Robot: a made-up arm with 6 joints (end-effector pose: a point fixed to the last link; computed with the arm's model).
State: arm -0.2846 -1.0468 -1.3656 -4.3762 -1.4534 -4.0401
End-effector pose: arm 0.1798 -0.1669 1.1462 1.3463 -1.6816 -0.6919
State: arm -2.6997 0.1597 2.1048 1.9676 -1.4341 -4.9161
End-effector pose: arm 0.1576 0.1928 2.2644 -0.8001 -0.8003 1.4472
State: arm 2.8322 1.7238 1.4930 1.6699 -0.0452 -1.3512
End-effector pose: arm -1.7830 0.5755 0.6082 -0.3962 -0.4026 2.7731
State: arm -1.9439 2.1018 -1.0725 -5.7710 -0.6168 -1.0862
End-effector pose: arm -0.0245 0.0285 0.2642 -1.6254 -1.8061 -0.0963
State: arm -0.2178 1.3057 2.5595 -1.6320 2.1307 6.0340
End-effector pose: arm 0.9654 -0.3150 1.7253 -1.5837 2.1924 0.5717
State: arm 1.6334 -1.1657 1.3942 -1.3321 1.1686 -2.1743
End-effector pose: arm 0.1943 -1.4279 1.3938 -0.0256 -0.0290 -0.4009
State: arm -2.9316 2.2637 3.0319 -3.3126 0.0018 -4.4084
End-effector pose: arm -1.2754 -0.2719 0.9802 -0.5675 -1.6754 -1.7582
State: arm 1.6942 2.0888 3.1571 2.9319 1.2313 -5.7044
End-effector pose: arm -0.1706 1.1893 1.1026 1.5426 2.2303 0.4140
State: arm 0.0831 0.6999 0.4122 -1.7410 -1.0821 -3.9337
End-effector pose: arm 1.5119 0.2281 1.3627 -0.3904 -0.2625 1.1167
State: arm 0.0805 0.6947 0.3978 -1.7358 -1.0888 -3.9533
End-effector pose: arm 1.5077 0.2242 1.3575 -0.3714 -0.2435 1.1255
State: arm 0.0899 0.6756 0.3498 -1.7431 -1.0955 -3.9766
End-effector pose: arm 1.4906 0.2373 1.3441 -0.3276 -0.2115 1.1440
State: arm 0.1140 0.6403 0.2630 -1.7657 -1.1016 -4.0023
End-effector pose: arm 1.4558 0.2697 1.3212 -0.2569 -0.1643 1.1719
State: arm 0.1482 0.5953 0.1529 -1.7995 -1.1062 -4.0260
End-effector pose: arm 1.4063 0.3130 1.2920 -0.1733 -0.1081 1.2019
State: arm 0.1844 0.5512 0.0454 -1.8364 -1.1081 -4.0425
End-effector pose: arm 1.3524 0.3550 1.2632 -0.0973 -0.0544 1.2260
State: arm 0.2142 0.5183 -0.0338 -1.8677 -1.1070 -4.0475
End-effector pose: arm 1.3086 0.3871 1.2421 -0.0469 -0.0179 1.2403
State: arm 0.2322 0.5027 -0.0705 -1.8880 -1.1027 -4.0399
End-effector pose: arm 1.2863 0.4061 1.2328 -0.0294 -0.0069 1.2444
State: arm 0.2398 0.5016 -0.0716 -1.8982 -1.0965 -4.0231
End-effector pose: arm 1.2835 0.4153 1.2337 -0.0379 -0.0175 1.2415
